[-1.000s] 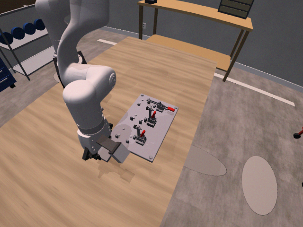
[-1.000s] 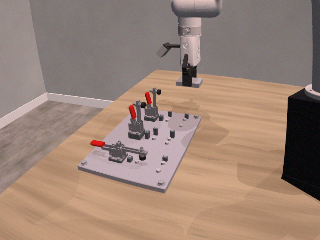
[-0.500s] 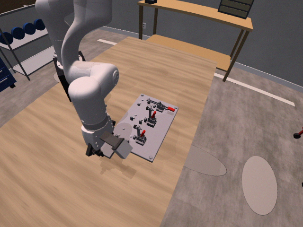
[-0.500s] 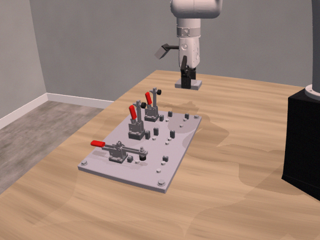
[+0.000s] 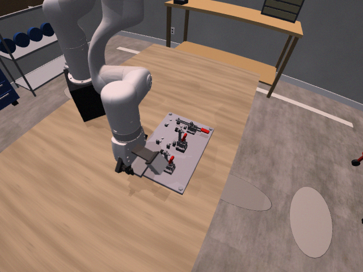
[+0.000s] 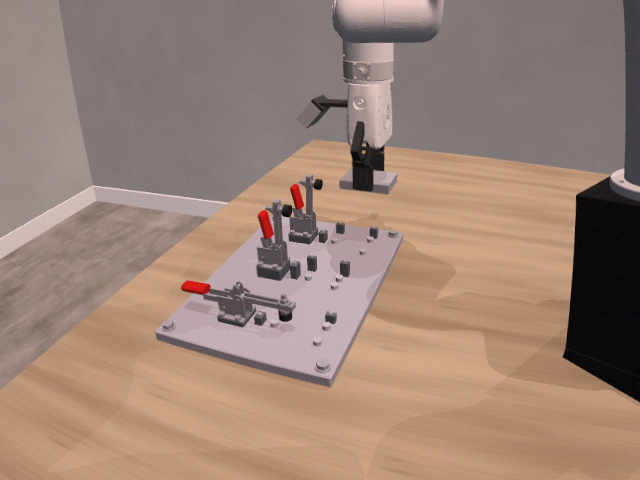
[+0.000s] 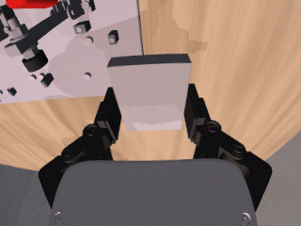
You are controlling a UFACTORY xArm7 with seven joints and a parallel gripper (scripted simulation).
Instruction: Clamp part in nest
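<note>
Right now the grey fixture plate is 90 mm ahead of my hand, 170 mm to the left of it and 100 mm below it. The rest, counted from my hand: grey part 10 mm below; then clamp 110 mm ahead, 170 mm to the left, 40 mm below.
</note>
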